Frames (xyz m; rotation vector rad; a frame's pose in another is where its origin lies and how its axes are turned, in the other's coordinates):
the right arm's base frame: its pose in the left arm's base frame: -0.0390 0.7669 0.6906 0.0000 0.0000 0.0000
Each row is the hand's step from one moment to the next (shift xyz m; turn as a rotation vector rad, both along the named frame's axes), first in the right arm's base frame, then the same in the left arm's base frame.
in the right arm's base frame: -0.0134 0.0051 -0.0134 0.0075 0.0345 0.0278
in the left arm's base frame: -0.0134 0.0051 -0.0134 0.0075 0.0345 0.0278
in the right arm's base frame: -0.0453 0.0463 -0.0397 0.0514 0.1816 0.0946
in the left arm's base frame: -0.0453 0.0463 -0.0397 0.0514 0.1816 0.0946
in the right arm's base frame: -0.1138 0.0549 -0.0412 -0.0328 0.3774 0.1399
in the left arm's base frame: -0.1138 0.0549 -0.0412 -0.0328 0.3774 0.1399
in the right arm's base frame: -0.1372 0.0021 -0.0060 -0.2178 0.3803 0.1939
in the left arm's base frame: -0.1372 0.0021 -0.0060 -0.2178 0.3803 0.1939
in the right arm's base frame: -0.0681 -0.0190 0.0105 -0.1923 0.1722 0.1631
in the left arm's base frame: -0.0681 -0.0190 0.0105 -0.1923 0.1722 0.1631
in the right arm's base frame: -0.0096 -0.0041 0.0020 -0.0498 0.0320 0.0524
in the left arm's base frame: -0.0096 -0.0041 0.0020 -0.0498 0.0320 0.0524
